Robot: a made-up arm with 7 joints.
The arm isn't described. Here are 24 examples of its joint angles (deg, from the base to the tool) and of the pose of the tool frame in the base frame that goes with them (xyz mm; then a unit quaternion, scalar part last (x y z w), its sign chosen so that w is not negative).
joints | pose
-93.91 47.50 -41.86 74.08 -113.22 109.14 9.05 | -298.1 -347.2 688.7 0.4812 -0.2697 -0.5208 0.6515
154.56 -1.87 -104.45 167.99 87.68 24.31 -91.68 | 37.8 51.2 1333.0 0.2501 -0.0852 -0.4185 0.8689
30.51 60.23 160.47 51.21 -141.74 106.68 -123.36 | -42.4 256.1 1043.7 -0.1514 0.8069 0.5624 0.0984
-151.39 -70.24 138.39 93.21 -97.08 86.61 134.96 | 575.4 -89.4 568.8 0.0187 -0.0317 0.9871 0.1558
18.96 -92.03 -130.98 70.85 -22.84 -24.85 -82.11 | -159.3 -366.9 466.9 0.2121 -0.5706 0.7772 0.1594
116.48 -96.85 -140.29 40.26 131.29 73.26 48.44 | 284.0 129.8 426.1 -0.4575 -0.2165 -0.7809 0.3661
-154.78 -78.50 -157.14 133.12 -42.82 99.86 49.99 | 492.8 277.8 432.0 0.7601 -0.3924 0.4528 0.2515
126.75 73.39 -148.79 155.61 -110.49 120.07 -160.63 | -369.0 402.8 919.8 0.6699 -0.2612 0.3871 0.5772
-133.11 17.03 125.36 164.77 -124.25 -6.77 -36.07 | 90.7 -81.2 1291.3 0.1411 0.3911 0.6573 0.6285
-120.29 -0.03 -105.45 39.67 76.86 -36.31 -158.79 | -103.7 245.5 775.8 -0.1638 -0.8052 -0.2483 0.5130
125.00 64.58 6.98 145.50 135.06 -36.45 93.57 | -321.7 488.2 619.5 0.0492 -0.9013 -0.1547 0.4016
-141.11 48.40 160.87 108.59 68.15 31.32 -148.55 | 23.1 -154.2 1241.5 0.0838 -0.4108 -0.8386 0.3479
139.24 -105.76 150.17 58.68 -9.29 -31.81 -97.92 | 29.1 -204.8 233.0 -0.9748 0.0806 -0.0437 0.2035
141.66 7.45 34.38 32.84 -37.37 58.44 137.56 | -284.5 43.0 603.1 -0.7469 0.0334 -0.4408 0.4967
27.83 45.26 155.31 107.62 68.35 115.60 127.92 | 35.4 67.8 1162.1 0.9042 0.3531 -0.0297 0.2385
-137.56 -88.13 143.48 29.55 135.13 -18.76 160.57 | 144.1 -113.4 529.6 0.9439 0.1041 -0.1749 0.2599
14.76 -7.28 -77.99 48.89 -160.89 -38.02 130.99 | 210.4 -86.6 736.7 -0.4875 0.6832 -0.5310 0.1168
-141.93 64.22 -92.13 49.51 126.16 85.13 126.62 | -350.6 174.7 602.3 0.5866 -0.6517 0.1508 0.4565
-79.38 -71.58 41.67 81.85 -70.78 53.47 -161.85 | 313.4 213.0 1064.1 0.6508 0.1769 -0.4882 0.5539
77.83 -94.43 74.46 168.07 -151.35 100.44 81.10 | -98.3 -596.5 626.1 0.4863 0.7337 0.2472 0.4051
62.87 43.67 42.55 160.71 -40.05 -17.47 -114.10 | 90.4 498.9 1123.1 0.1729 -0.5103 -0.7640 0.3550
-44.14 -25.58 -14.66 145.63 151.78 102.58 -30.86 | -18.1 210.9 1306.8 -0.3180 -0.2118 -0.3062 0.8719
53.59 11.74 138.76 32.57 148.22 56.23 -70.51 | -313.4 -25.3 733.4 -0.7946 -0.0796 0.5941 0.0968
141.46 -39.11 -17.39 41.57 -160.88 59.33 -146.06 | -126.7 239.6 959.5 -0.2343 0.5100 0.2752 0.7806
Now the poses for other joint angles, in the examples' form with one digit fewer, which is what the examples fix.
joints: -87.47 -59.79 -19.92 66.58 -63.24 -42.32 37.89
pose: 102 82 1125 0.033 0.152 0.969 0.192
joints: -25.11 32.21 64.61 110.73 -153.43 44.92 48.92
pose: 587 236 982 -0.249 -0.188 -0.939 0.146
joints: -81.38 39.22 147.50 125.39 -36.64 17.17 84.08
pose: 217 -124 1286 0.097 0.593 -0.023 0.799
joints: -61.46 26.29 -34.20 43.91 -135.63 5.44 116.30
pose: 130 -284 547 0.302 -0.735 0.500 0.344
